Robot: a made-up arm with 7 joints.
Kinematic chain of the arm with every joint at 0, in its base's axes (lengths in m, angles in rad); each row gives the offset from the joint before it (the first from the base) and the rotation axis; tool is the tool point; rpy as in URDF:
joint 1: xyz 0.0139 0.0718 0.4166 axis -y
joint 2: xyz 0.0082 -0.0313 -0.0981 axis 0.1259 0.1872 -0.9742
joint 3: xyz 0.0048 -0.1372 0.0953 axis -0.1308 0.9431 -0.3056
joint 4: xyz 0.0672 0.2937 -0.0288 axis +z
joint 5: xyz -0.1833 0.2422 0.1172 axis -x
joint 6: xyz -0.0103 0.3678 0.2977 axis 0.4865 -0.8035 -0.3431
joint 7: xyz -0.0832 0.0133 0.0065 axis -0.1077 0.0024 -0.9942
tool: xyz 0.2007 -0.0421 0.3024 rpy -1.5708 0 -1.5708
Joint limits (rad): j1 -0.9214..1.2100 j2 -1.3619..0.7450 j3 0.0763..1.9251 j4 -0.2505..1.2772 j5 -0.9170..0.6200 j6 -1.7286..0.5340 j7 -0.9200..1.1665
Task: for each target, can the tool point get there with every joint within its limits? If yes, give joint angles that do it. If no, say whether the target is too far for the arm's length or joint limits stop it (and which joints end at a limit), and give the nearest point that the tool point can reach.
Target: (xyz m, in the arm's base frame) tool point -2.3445 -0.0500 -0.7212
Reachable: no: too far | nearest point -1.0534 0.0687 -0.0983 | short by 1.438 m
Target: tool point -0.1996 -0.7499 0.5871
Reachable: no: joint limits stop it (at a limit: joint 2, joint 3, joint 4, joint 5, joint 6, joint 7) | nearest point -0.3747 -0.5958 0.7269 | short by 0.272 m
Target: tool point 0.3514 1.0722 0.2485
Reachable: yes | joints 0.0673 -0.6758 1.7240 0.3725 0.0077 0.0819 -0.7311
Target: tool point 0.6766 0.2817 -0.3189
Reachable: yes | joints -0.6506 0.4171 1.5747 0.4484 0.0370 -0.6243 0.7898
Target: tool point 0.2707 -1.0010 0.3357
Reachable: no: joint limits stop it (at a limit: joint 2, joint 4, joint 5, joint 6, joint 7) | nearest point 0.4654 -0.6665 0.2744 | short by 0.392 m
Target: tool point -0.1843 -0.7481 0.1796
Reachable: no: joint limits stop it (at a limit: joint 1, joint 2, joint 3, joint 4, joint 5, joint 7) | nearest point -0.1175 -0.5508 0.1423 | short by 0.212 m
